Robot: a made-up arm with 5 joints.
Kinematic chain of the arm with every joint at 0, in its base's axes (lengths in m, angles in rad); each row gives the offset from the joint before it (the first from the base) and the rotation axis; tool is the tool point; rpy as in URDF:
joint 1: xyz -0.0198 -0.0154 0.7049 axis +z
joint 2: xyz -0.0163 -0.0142 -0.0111 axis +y
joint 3: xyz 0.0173 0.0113 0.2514 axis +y
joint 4: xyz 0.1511 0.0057 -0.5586 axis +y
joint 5: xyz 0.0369 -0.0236 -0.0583 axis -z
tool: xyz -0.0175 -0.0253 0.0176 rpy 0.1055 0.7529 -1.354
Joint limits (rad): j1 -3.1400..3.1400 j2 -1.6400..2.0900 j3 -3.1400..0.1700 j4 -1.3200..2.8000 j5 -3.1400..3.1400
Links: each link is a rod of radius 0.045 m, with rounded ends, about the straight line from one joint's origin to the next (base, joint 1, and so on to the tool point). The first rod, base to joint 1, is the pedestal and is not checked.
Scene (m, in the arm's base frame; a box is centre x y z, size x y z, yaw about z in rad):
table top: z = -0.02
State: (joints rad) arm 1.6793 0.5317 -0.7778 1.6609 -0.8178
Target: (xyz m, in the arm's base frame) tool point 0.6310 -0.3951 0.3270
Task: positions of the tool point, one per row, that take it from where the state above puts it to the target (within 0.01 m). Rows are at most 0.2 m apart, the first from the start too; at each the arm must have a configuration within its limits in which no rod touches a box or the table.
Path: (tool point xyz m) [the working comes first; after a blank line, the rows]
Joints at the target: -0.4666 1.4528 -2.1697 1.0855 -1.1942
Straight joint move there: clear.

1: 0.0992 0.4055 0.3421
2: 0.2297 0.4108 0.3367
3: 0.3679 0.3710 0.3320
4: 0.4974 0.2835 0.3281
5: 0.6016 0.1516 0.3253
6: 0.6653 -0.0154 0.3241
7: 0.6771 -0.2035 0.3245
8: 0.6310 -0.3951 0.3270

